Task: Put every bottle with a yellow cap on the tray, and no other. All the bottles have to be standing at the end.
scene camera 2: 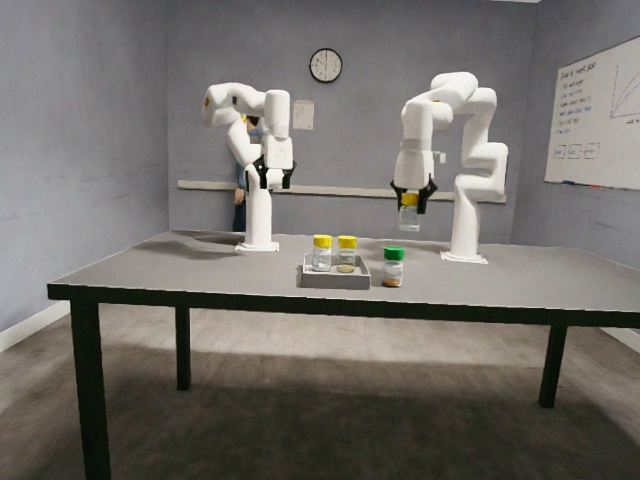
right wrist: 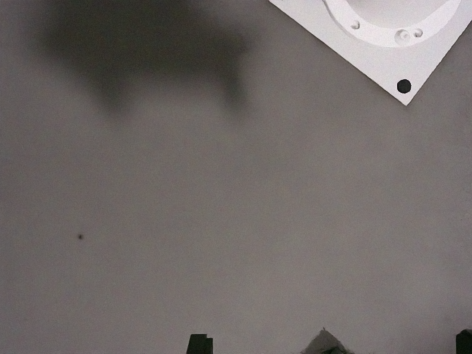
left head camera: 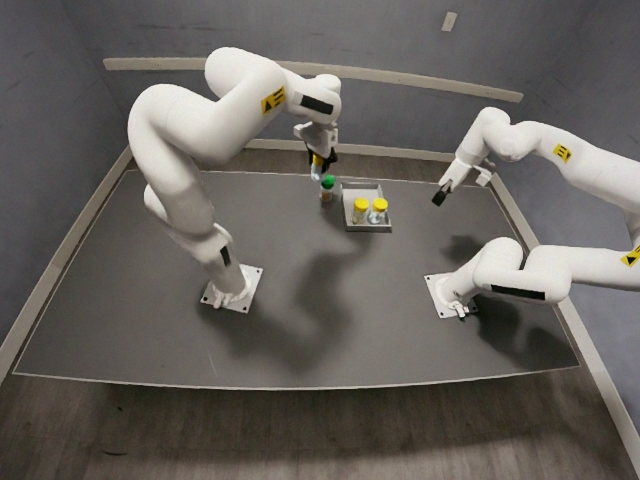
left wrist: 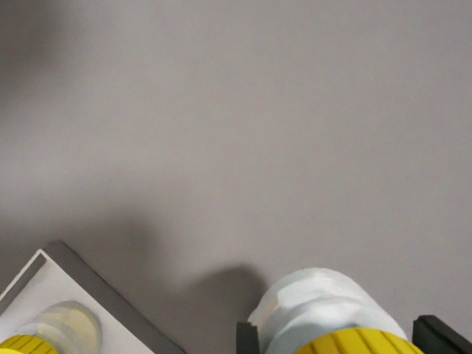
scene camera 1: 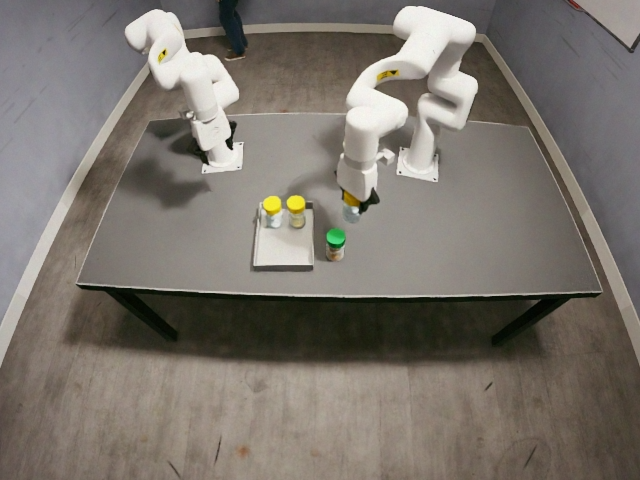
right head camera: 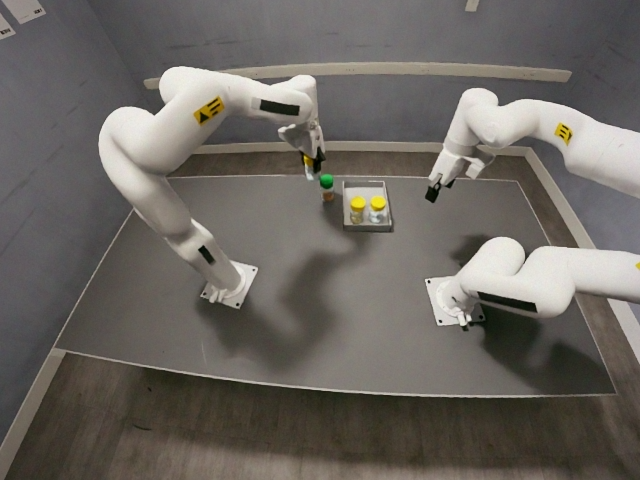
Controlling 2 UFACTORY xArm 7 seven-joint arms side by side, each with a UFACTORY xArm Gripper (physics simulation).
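Places are measured from the left arm's base along level axes (x back, y right, z up), in metres.
Pixels of known places: left gripper, fingertip midpoint: (scene camera 2: 411,212) (left head camera: 318,167) (scene camera 1: 354,204) (right head camera: 311,167); right gripper, fingertip midpoint: (scene camera 2: 274,189) (left head camera: 441,197) (scene camera 1: 218,155) (right head camera: 437,193); left arm's base, link origin: (scene camera 2: 462,257) (left head camera: 232,285) (scene camera 1: 418,163) (right head camera: 229,282); right arm's base, link origin: (scene camera 2: 258,246) (left head camera: 450,293) (scene camera 1: 223,157) (right head camera: 454,299).
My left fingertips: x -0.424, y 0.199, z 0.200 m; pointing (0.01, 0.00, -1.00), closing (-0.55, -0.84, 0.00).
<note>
For each thing: its middle in the pictures, then the offset to it from my left fingertips. Level surfaces: height alone.
- yellow-capped bottle, body centre: (scene camera 1: 353,204) (scene camera 2: 410,212) (left head camera: 319,166) (right head camera: 312,167) dx -0.004, dy +0.003, dz +0.001 m
- grey tray, body centre: (scene camera 2: 334,270) (scene camera 1: 285,235) (right head camera: 365,204) (left head camera: 363,206) dx -0.028, dy +0.205, dz -0.180 m
- green-capped bottle, body centre: (scene camera 2: 392,266) (scene camera 1: 335,245) (right head camera: 327,188) (left head camera: 326,189) dx -0.051, dy +0.037, dz -0.147 m
- grey table, surface height: dz -0.199 m
My left gripper (scene camera 2: 412,206) is shut on a yellow-capped bottle (scene camera 2: 409,220) (left head camera: 316,170) (scene camera 1: 351,211) (left wrist: 320,310), upright and well above the table. Two other yellow-capped bottles stand on the grey tray (scene camera 2: 336,281) (scene camera 1: 283,267): one with pale contents (scene camera 2: 321,258) (scene camera 1: 272,214) (right head camera: 376,210) and one with yellowish contents (scene camera 2: 346,258) (scene camera 1: 296,214) (right head camera: 356,210). A green-capped bottle (scene camera 2: 392,268) (scene camera 1: 334,248) (left head camera: 327,189) stands on the table beside the tray, outside it. My right gripper (scene camera 2: 275,183) is open and empty, raised away from the bottles.
In scene camera 1, the white base plates of the right arm (scene camera 1: 232,164) and left arm (scene camera 1: 418,173) are on the grey table (scene camera 1: 439,258) behind the tray. A person (scene camera 1: 232,25) stands beyond the table.
</note>
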